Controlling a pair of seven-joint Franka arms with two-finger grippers.
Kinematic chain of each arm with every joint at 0, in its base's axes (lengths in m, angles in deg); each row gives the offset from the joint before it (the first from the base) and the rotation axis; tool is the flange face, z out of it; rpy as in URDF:
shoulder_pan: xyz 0 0 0.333 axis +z
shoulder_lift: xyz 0 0 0 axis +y
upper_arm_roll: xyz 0 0 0.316 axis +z
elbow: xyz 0.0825 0 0 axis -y
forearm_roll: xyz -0.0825 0 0.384 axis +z
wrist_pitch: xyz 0 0 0 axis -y
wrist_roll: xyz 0.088 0 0 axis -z
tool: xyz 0 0 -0.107 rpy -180 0 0
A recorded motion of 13 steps. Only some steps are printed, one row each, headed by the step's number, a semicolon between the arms.
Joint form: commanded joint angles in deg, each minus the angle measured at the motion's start. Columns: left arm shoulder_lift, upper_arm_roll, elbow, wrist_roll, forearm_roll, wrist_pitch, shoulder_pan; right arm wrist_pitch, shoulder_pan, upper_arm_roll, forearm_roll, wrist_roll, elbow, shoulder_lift.
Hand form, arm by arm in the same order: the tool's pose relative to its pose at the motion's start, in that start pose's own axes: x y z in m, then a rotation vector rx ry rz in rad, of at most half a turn. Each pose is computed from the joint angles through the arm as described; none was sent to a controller.
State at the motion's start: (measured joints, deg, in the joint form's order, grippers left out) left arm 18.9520 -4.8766 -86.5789 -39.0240 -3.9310 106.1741 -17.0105; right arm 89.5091 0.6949 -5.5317 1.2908 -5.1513 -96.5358 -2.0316
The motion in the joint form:
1: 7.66 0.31 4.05 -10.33 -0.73 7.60 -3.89; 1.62 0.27 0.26 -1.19 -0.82 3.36 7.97
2: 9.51 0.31 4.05 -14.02 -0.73 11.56 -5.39; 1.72 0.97 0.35 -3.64 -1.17 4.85 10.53
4: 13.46 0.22 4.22 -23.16 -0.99 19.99 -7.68; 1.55 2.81 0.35 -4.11 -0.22 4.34 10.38
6: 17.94 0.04 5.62 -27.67 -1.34 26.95 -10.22; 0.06 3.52 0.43 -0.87 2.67 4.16 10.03
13: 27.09 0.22 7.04 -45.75 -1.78 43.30 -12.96; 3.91 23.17 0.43 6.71 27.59 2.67 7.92
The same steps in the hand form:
1: 0.0051 0.0525 0.0486 -0.0596 0.0310 -0.1311; 0.0445 -0.0011 0.0445 -0.0295 -0.0548 -0.0216
2: 0.0008 0.0703 0.0664 -0.0878 0.0502 -0.1735; 0.0577 -0.0042 0.0573 -0.0758 -0.0760 -0.0435
4: -0.0043 0.0998 0.1020 -0.1600 0.0814 -0.3026; 0.0572 -0.0222 0.0607 -0.0877 -0.0851 -0.0591
6: -0.0150 0.1312 0.1375 -0.2243 0.0979 -0.3471; 0.0529 -0.0361 0.0614 -0.0335 -0.1038 -0.0187
13: -0.0191 0.1600 0.2158 -0.3803 0.1120 -0.6395; 0.0150 -0.2449 0.0566 0.0530 -0.0623 0.0837

